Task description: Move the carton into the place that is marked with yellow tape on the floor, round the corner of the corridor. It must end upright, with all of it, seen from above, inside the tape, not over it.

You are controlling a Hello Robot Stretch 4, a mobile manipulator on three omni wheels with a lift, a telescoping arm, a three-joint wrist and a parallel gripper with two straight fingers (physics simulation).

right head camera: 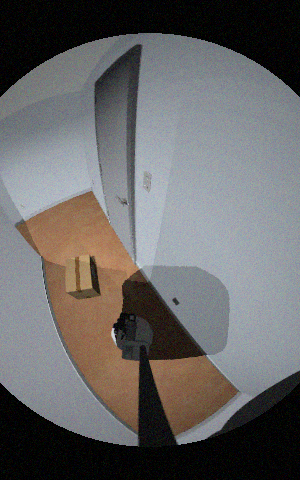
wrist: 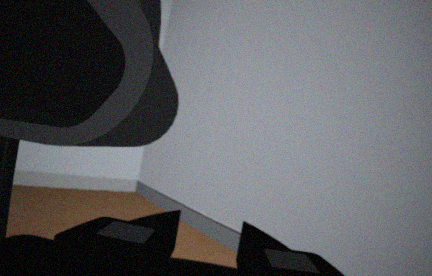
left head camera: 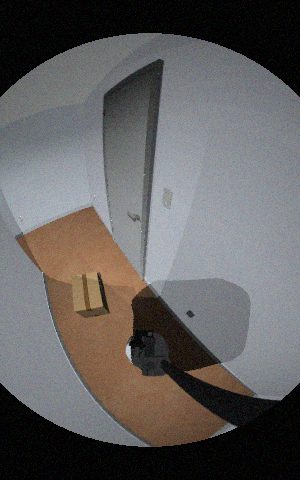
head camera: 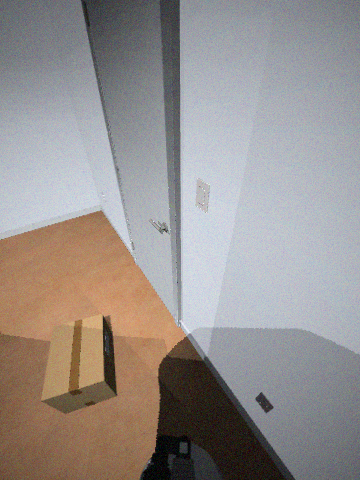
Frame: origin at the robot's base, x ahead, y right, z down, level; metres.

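Seen in the pictures: gripper, fingertip midpoint: [right head camera: 118, 339] [wrist: 208, 235] [left head camera: 135, 356].
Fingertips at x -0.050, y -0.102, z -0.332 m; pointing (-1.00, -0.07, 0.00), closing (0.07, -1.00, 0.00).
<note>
Pixels of each thing's middle, then the offset from my fingertips to it. "*": a spot on its surface instead.
- carton at the middle of its body: [head camera: 84, 361] [left head camera: 89, 295] [right head camera: 82, 277] dy -0.555, dx +0.590, dz +0.198 m
- grey door at a spot on its surface: [head camera: 135, 125] * dy -0.185, dx +1.246, dz -1.036 m
- dark socket at the middle of its body: [head camera: 263, 402] dy +0.471, dx +0.384, dz -0.041 m
The carton [head camera: 84, 357] [left head camera: 90, 294] [right head camera: 81, 277], light brown with a darker tape strip along its top, stands on the floor on the left side of the head views, ahead of the robot's base. A dark patch shows on its right side. My gripper [wrist: 208, 235] is open in the wrist view, its two dark fingers apart with floor and skirting showing between them. In the head views the dark wrist parts are over the base, to the right of the carton and clear of it. The yellow tape does not show in these views.
A grey door [head camera: 135, 125] [left head camera: 125, 165] [right head camera: 112, 150] with a lever handle stands beyond the carton on the right. The right wall [head camera: 300, 200] is close to the base and bears a dark socket [head camera: 264, 402]. The left wall's edge [left head camera: 44, 273] is near the carton; an end wall [left head camera: 55, 185] lies beyond.
</note>
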